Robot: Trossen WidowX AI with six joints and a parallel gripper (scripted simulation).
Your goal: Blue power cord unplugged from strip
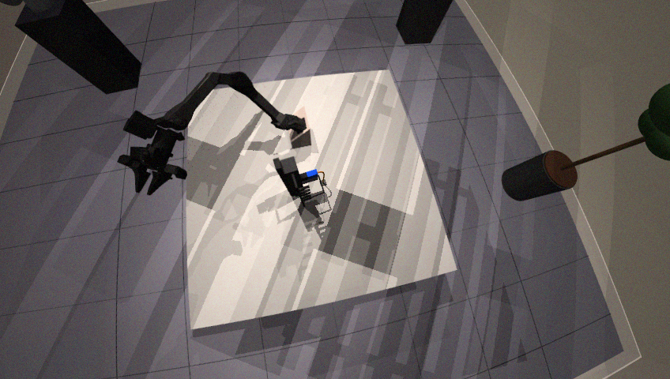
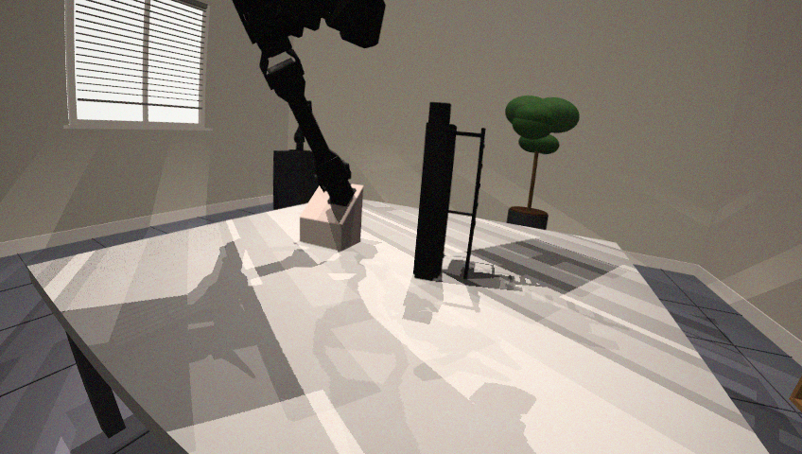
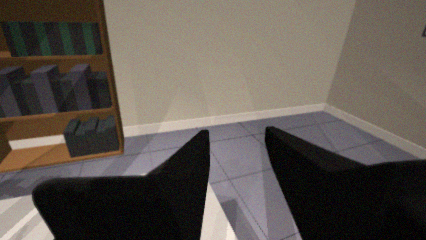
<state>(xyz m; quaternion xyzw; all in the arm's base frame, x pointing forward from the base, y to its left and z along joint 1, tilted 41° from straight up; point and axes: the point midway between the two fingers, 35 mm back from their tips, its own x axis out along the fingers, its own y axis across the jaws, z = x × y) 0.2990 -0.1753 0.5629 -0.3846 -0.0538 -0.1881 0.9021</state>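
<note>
The blue plug is 50 cm to the left of my gripper tip, 26 cm below it and 5 cm behind it.
</note>
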